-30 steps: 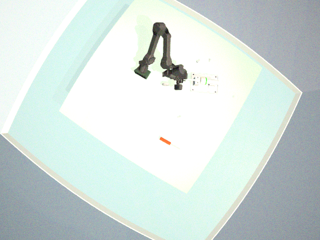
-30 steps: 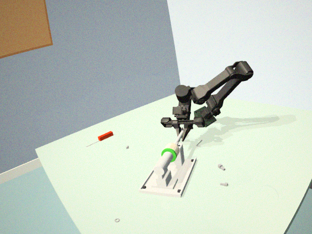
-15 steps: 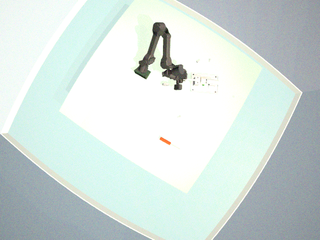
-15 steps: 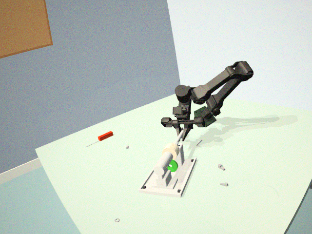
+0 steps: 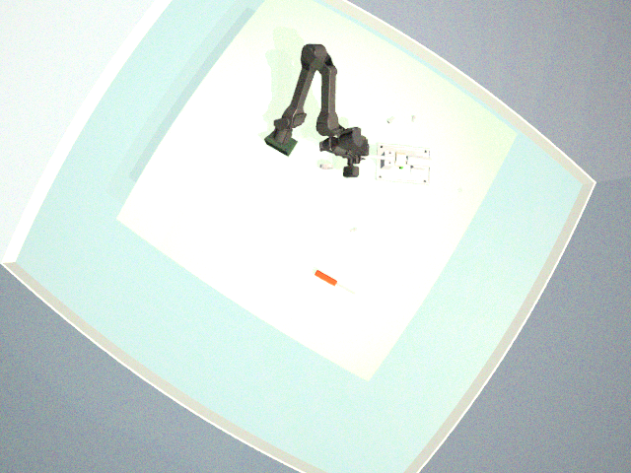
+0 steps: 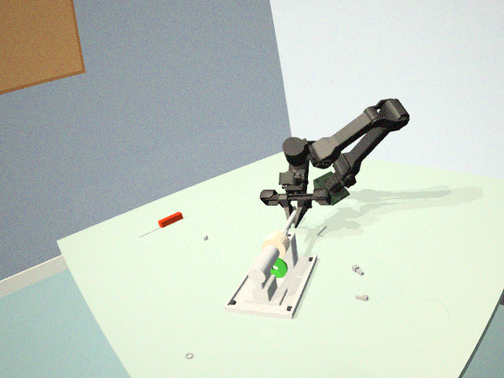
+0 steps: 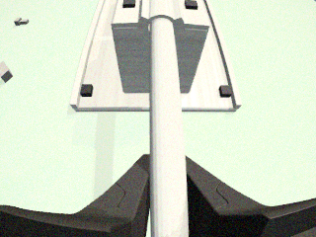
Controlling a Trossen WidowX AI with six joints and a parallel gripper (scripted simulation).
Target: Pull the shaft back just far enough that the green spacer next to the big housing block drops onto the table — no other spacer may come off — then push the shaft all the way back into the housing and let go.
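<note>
Now: gripper tip 4 cm short of the shaft, 3 cm to the right of it and 2 cm below it. The rest, counted from my gripper tip: green spacer (13 cm ahead, 9 cm to the left, 2 cm below); cream spacer (10 cm ahead, 7 cm to the left, 2 cm above).
</note>
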